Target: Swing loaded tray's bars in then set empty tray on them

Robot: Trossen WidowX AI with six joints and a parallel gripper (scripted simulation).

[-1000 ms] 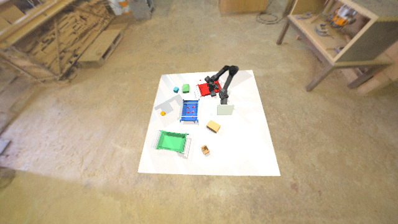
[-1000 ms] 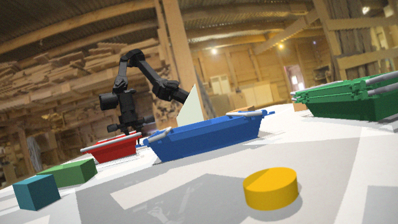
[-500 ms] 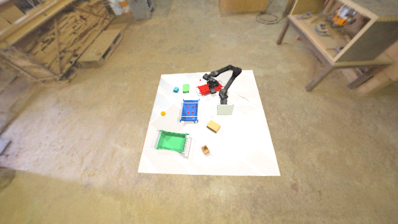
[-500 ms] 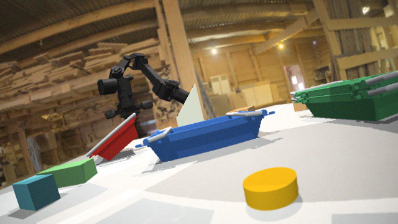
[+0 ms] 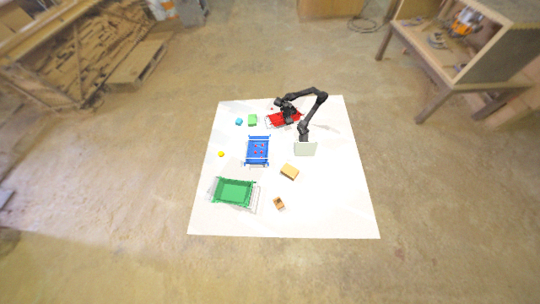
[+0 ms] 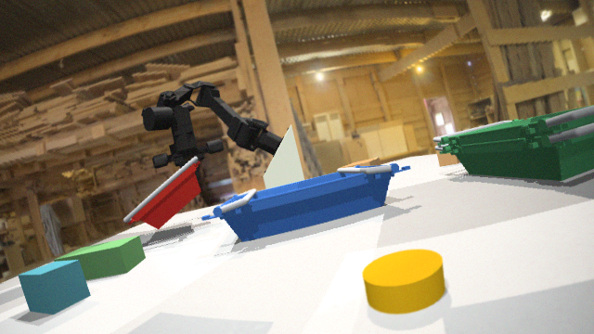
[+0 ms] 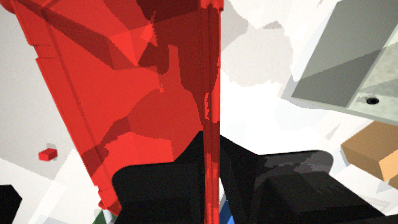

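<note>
The red tray is 80 mm to the right of my gripper tip and 30 mm ahead of it. From my gripper tip the other things lie so: tan block 430 mm to the left, 70 mm below, 30 mm behind; teal cube 460 mm ahead, 80 mm below, 70 mm to the right; green block 330 mm ahead, 90 mm to the right, 80 mm below.
</note>
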